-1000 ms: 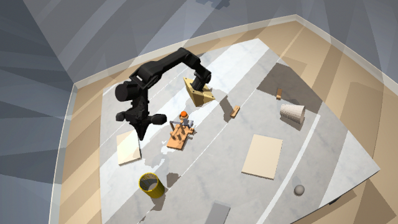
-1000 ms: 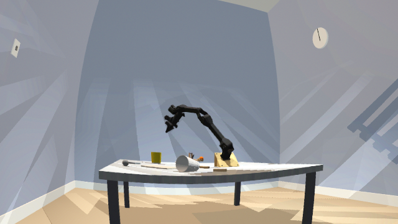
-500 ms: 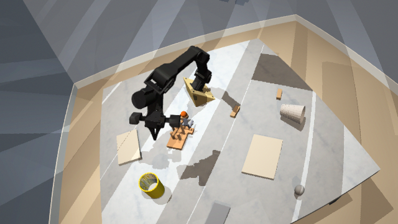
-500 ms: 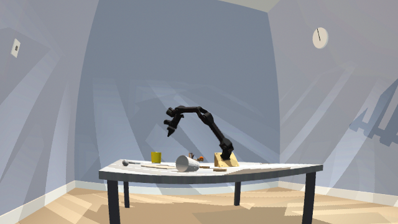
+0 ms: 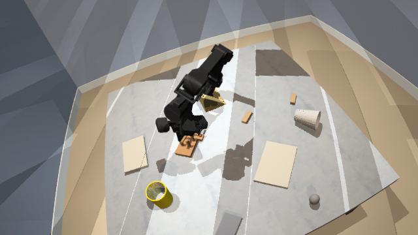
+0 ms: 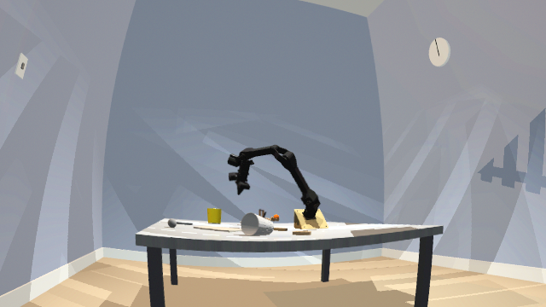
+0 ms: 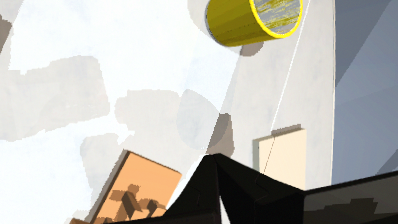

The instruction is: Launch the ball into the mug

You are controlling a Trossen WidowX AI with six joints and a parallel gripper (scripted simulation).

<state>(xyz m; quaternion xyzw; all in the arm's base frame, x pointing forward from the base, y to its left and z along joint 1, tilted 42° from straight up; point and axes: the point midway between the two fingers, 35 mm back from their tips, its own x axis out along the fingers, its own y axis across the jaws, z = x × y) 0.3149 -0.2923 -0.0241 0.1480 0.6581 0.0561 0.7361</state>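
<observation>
Now: gripper tip 190 mm past the orange ball, 110 mm to the right of it and 130 mm above it. From my gripper tip the other things lie so: catapult 140 mm behind, 80 mm to the left, 140 mm below; yellow mug 100 mm ahead, 180 mm to the right, 160 mm below; flat tan board 200 mm ahead, 320 mm to the left, 190 mm below.
</observation>
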